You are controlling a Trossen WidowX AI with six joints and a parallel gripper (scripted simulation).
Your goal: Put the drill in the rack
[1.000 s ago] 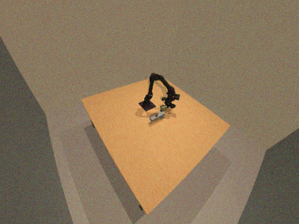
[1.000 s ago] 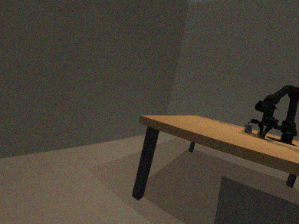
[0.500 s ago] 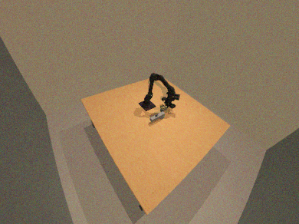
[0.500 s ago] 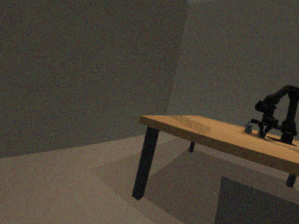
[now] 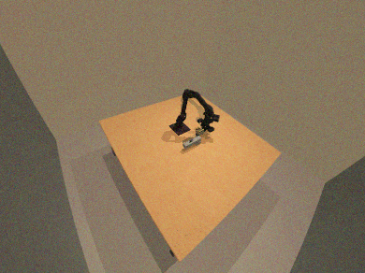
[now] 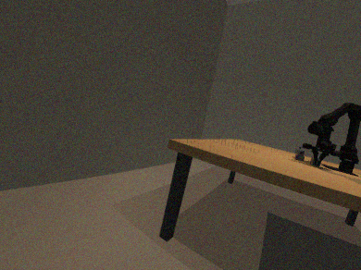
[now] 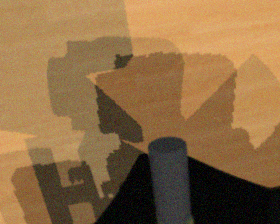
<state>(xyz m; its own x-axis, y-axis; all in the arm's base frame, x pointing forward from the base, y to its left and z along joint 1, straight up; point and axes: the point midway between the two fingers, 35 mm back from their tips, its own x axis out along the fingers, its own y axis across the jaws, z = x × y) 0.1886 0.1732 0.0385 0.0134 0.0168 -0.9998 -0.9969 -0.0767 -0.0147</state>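
The drill lies 40 mm to the right of my gripper tip and 30 mm above it. Round my gripper tip: pale grey block 90 mm ahead, 210 mm to the right, 30 mm above; dark frame 50 mm to the right, 10 mm above.
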